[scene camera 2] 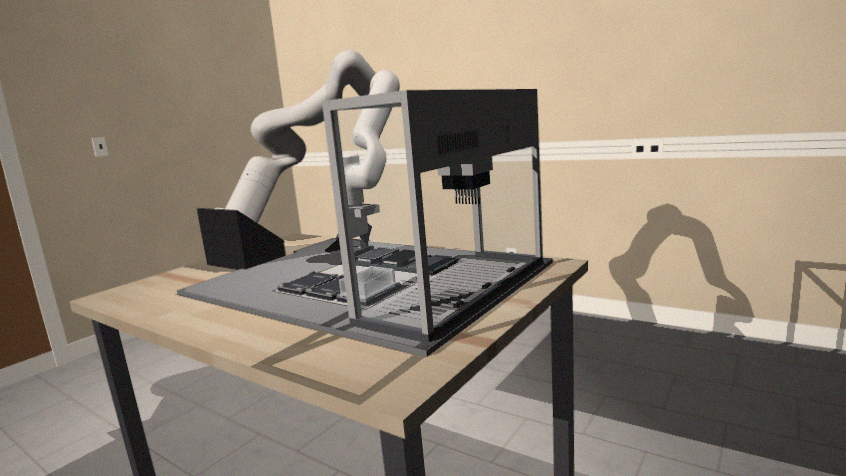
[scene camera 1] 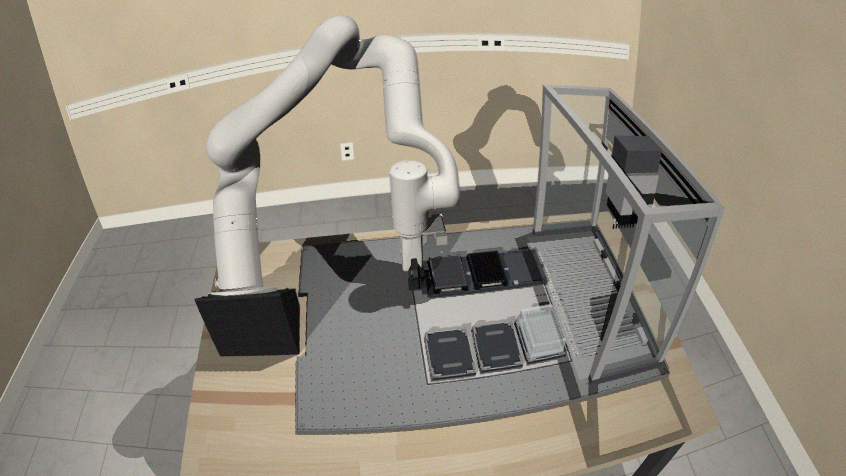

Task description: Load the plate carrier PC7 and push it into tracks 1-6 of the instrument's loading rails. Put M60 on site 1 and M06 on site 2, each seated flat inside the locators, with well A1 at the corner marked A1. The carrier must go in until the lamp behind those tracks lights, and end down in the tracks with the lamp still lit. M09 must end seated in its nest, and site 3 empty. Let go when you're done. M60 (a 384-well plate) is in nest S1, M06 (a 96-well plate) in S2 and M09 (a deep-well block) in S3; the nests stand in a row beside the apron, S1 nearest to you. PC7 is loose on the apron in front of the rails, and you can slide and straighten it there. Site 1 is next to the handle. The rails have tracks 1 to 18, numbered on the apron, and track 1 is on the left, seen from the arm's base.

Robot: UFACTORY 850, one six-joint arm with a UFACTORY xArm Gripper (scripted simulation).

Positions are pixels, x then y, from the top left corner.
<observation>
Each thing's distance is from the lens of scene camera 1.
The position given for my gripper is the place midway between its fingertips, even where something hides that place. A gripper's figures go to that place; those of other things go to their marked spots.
my gripper point(scene camera 1: 413, 279): 1.39 m
clear deep-well block M09 point(scene camera 1: 554, 343): 1.20 m
plate carrier PC7 point(scene camera 1: 523, 268): 1.43 m
nest S2 point(scene camera 1: 488, 346): 1.23 m
The marked spots on the plate carrier PC7 and the clear deep-well block M09 are 0.32 m apart.
</observation>
